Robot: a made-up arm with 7 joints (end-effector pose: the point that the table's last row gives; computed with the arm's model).
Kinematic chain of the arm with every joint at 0, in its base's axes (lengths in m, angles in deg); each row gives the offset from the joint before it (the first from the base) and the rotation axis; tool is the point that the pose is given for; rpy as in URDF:
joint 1: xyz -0.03 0 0.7 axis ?
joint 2: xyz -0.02 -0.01 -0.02 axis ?
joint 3: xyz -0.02 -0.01 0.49 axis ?
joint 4: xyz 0.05 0.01 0 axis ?
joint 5: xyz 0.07 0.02 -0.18 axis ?
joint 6: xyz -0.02 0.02 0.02 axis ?
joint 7: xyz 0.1 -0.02 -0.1 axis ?
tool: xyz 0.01 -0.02 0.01 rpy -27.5 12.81 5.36
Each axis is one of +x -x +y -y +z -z.
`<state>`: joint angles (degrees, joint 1 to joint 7).
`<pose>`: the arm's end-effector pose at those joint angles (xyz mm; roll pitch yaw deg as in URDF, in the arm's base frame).
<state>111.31 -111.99 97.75 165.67 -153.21 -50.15 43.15</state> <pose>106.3 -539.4 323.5 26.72 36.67 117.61</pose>
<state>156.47 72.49 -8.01 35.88 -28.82 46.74 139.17</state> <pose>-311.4 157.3 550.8 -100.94 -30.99 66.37</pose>
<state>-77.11 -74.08 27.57 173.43 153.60 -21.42 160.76</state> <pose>-186.1 659.3 931.3 134.16 30.63 73.66</pose>
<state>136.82 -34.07 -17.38 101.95 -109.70 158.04 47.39</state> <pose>304.2 -110.0 1258.3 -49.59 -34.84 -11.31</pose>
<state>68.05 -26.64 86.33 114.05 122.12 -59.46 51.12</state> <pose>-249.1 -158.1 1179.4 105.30 58.56 59.23</pose>
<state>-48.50 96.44 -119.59 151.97 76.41 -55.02 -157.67</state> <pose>404.8 -478.4 691.6 116.41 19.34 -74.79</pose>
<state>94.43 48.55 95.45 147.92 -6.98 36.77 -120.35</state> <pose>-182.1 505.1 1264.1 -129.67 -13.72 -111.18</pose>
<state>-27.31 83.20 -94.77 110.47 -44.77 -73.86 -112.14</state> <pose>474.5 -377.9 671.4 26.30 40.92 -137.74</pose>
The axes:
joint 1: +z
joint 2: +y
joint 3: +z
joint 4: -y
joint 5: -z
joint 6: +y
joint 7: -z

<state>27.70 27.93 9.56 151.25 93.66 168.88 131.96</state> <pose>125.8 222.8 1227.4 -70.31 63.58 -30.38</pose>
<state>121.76 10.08 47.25 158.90 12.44 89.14 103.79</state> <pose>-233.1 64.8 1358.7 41.34 25.82 98.78</pose>
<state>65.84 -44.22 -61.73 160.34 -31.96 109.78 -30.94</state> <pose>-51.2 -538.7 1191.8 -22.12 -45.92 -8.94</pose>
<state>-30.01 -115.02 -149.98 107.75 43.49 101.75 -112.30</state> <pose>-546.9 -28.3 255.3 101.04 -41.95 174.41</pose>
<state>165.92 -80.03 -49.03 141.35 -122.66 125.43 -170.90</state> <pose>716.2 -46.8 745.7 -23.38 10.28 -165.54</pose>
